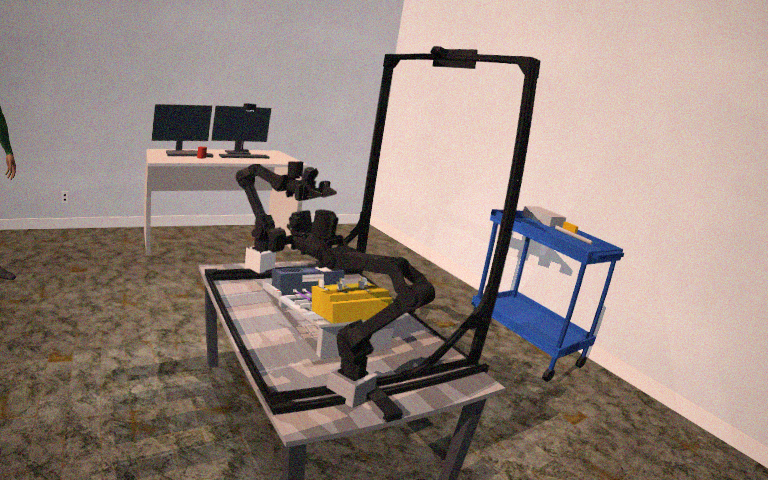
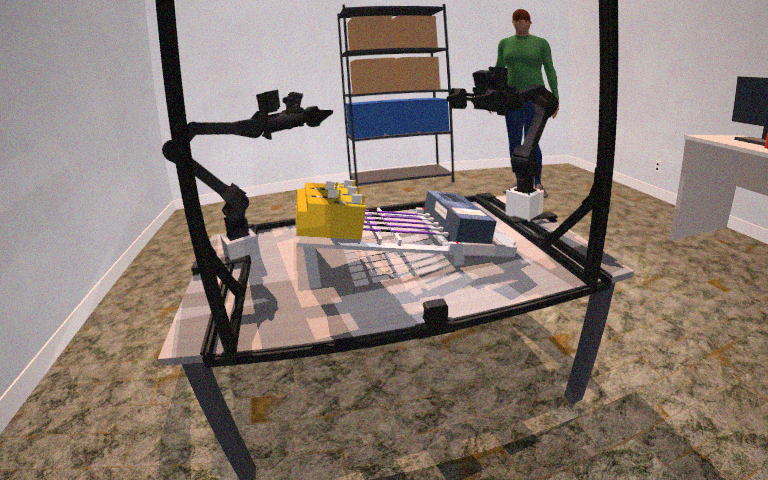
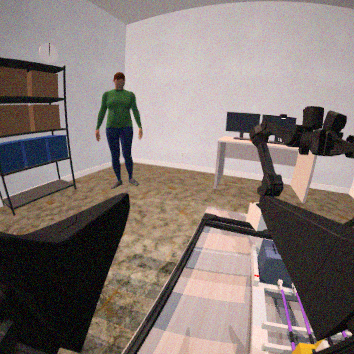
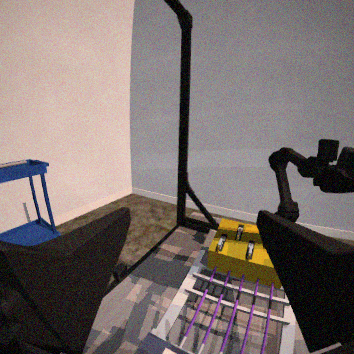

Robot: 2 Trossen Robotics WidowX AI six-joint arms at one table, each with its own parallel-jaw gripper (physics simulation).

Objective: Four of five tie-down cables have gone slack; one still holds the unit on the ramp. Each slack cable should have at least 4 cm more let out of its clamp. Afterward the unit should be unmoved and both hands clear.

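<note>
A dark blue-grey unit (image 1: 288, 281) (image 2: 475, 227) (image 3: 271, 265) sits on the pale ramp (image 2: 424, 247) (image 4: 171, 316), near its low end. Several purple cables (image 2: 404, 229) (image 3: 286, 309) (image 4: 236, 307) run side by side from the unit to the yellow block (image 1: 351, 307) (image 2: 331, 219) (image 4: 240, 260) at the high end. Grey clamps (image 2: 355, 198) (image 4: 250, 250) stand on the block. Which cables are slack cannot be told. My left gripper (image 2: 327, 114) (image 3: 197, 201) is open and empty, high above the block and cables. My right gripper (image 1: 333, 192) (image 2: 451, 97) (image 4: 194, 216) is open and empty, high above the unit.
A black gantry frame (image 1: 526, 141) (image 2: 607, 130) rises from the table. A small black box (image 2: 434, 311) sits on its low rail. A blue cart (image 1: 552, 240) (image 4: 30, 172), a desk (image 1: 212, 157), a shelf rack (image 2: 393, 52) and a person (image 2: 523, 53) (image 3: 119, 110) stand away from the table.
</note>
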